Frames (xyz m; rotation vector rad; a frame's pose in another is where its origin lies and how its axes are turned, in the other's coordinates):
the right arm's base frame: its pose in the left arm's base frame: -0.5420 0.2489 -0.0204 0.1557 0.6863 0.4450
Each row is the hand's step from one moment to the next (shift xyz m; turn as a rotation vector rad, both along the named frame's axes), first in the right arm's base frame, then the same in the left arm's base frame.
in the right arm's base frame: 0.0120 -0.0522 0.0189 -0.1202 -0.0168 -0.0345
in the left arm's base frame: 0.0384 -0.0413 -0.0072 -0.0986 -0.0688 0.0382
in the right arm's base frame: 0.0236 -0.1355 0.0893 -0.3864 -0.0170 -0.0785
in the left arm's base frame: 0.1203 -0.1103 0.0166 -0.3090 -0.1879 0.1580
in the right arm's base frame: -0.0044 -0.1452 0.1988 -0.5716 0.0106 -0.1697
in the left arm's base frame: 0.1748 -0.1308 0.1139 -0.5039 -0.2463 0.2028
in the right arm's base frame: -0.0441 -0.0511 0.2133 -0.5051 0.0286 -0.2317
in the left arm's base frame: 0.1245 -0.0642 0.1745 -0.5044 -0.2009 0.1220
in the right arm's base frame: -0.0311 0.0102 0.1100 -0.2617 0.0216 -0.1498
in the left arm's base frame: 0.0459 -0.0041 0.1051 -0.2828 -0.0982 0.0423
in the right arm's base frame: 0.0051 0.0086 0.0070 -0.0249 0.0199 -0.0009
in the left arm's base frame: 0.0050 0.0100 0.0049 -0.0245 0.0067 0.0193
